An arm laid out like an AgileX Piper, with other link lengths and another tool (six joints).
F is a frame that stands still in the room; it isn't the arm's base.
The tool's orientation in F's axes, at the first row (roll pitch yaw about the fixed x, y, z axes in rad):
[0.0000, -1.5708, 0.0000]
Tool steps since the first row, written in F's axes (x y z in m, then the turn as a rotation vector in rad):
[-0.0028, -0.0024, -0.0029, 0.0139, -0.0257, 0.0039]
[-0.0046, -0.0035, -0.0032, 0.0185, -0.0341, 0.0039]
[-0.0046, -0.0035, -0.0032, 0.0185, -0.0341, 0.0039]
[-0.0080, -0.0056, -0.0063, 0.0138, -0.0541, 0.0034]
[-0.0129, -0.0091, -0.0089, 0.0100, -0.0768, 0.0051]
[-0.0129, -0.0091, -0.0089, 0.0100, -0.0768, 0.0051]
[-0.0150, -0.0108, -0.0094, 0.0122, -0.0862, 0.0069]
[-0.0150, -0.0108, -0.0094, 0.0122, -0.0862, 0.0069]
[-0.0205, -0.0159, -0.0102, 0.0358, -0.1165, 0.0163]
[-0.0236, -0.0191, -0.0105, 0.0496, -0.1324, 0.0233]
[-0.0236, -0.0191, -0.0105, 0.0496, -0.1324, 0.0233]
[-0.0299, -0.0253, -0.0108, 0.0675, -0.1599, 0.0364]
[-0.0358, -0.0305, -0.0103, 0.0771, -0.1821, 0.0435]
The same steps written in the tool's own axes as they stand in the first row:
[-0.0029, -0.0024, 0.0028, 0.0039, -0.0257, -0.0139]
[-0.0032, -0.0035, 0.0046, 0.0039, -0.0341, -0.0185]
[-0.0032, -0.0035, 0.0046, 0.0039, -0.0341, -0.0185]
[-0.0063, -0.0056, 0.0080, 0.0034, -0.0541, -0.0138]
[-0.0089, -0.0091, 0.0129, 0.0051, -0.0768, -0.0100]
[-0.0089, -0.0091, 0.0129, 0.0051, -0.0768, -0.0100]
[-0.0094, -0.0108, 0.0150, 0.0069, -0.0862, -0.0122]
[-0.0094, -0.0108, 0.0150, 0.0069, -0.0862, -0.0122]
[-0.0102, -0.0159, 0.0205, 0.0163, -0.1165, -0.0358]
[-0.0105, -0.0191, 0.0236, 0.0233, -0.1324, -0.0496]
[-0.0105, -0.0191, 0.0236, 0.0233, -0.1324, -0.0496]
[-0.0108, -0.0253, 0.0299, 0.0364, -0.1599, -0.0675]
[-0.0103, -0.0305, 0.0358, 0.0435, -0.1821, -0.0771]

